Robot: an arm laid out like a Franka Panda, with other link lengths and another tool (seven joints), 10 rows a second.
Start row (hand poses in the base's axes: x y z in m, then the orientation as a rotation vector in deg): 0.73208 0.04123 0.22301 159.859 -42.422 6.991
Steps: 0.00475 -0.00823 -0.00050 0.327 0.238 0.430; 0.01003 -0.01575 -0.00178 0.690 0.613 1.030; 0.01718 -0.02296 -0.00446 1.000 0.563 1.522; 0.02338 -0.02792 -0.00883 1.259 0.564 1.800; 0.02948 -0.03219 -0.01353 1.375 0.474 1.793; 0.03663 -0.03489 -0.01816 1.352 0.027 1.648; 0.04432 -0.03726 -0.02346 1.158 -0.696 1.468; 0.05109 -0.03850 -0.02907 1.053 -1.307 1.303; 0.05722 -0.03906 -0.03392 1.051 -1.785 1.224; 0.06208 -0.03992 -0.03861 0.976 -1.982 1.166; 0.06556 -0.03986 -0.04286 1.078 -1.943 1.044; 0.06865 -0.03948 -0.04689 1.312 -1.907 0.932
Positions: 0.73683 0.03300 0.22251 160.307 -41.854 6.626; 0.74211 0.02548 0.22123 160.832 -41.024 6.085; 0.74926 0.01827 0.21855 161.325 -40.428 6.140; 0.75546 0.01331 0.21418 161.678 -40.104 6.101; 0.76156 0.00904 0.20948 161.798 -40.164 6.187; 0.76871 0.00634 0.20485 161.787 -40.467 6.800; 0.77640 0.00397 0.19955 161.635 -40.841 7.854; 0.78317 0.00273 0.19394 161.552 -41.188 8.723; 0.78930 0.00217 0.18909 161.580 -41.409 9.385; 0.79416 0.00131 0.18440 161.510 -41.517 9.678; 0.79764 0.00137 0.18015 161.554 -41.705 9.567; 0.80073 0.00175 0.17612 161.728 -41.914 9.418
